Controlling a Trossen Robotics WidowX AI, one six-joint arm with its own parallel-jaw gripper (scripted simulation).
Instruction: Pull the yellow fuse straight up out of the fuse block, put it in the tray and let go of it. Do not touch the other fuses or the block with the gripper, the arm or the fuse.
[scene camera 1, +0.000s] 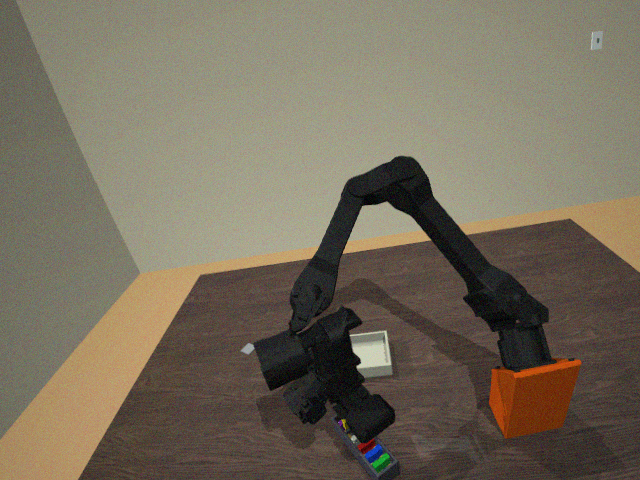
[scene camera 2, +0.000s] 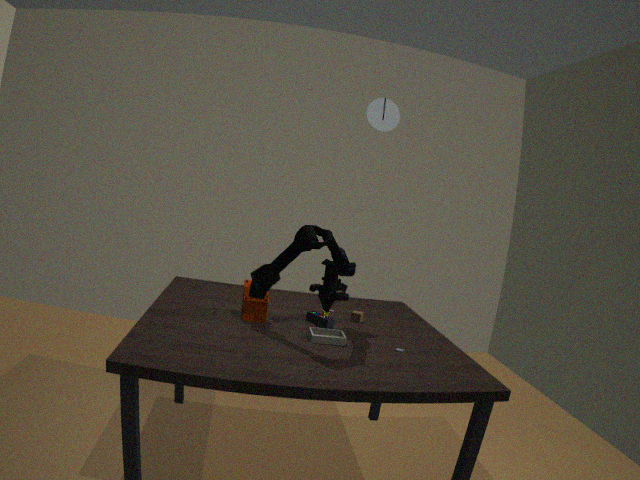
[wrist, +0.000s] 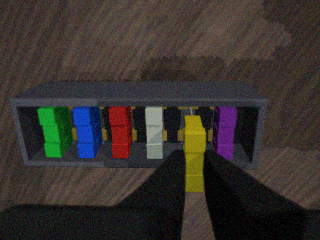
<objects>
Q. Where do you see my gripper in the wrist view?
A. At 193, 159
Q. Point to my gripper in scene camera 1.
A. At 350, 417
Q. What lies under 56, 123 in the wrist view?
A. A green fuse.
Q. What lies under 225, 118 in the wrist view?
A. A purple fuse.
</objects>
